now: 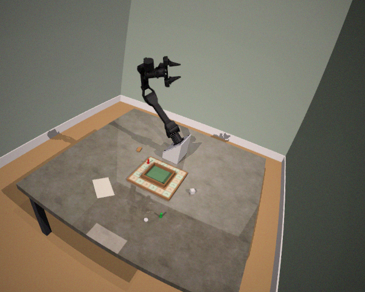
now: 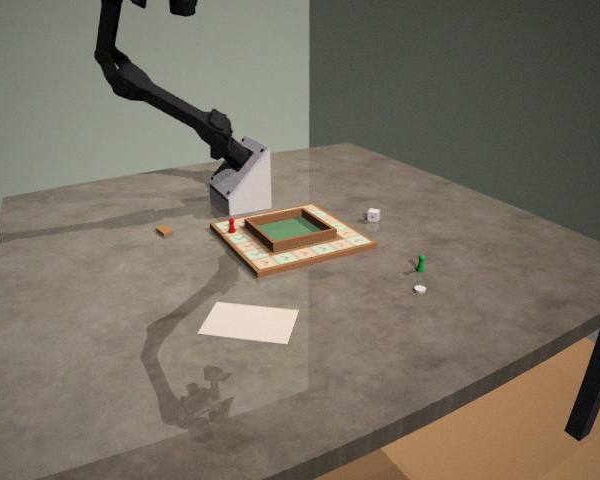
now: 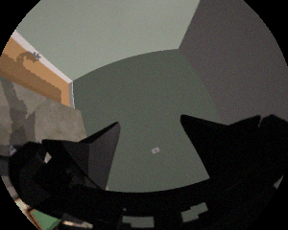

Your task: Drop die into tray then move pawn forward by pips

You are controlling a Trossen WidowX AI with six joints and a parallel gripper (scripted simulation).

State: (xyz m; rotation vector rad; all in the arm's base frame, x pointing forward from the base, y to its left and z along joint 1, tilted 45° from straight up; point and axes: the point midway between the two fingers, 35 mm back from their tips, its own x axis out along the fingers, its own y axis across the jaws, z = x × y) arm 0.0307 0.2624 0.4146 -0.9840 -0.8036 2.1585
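Right now the white die is 260 mm ahead of my gripper tip, 320 mm to the left of it and 590 mm below it. Round my gripper tip: red pawn 190 mm ahead, 20 mm to the right, 580 mm below; then green dice tray 260 mm ahead, 90 mm to the left, 600 mm below; then small brown block 90 mm ahead, 160 mm to the right, 600 mm below.
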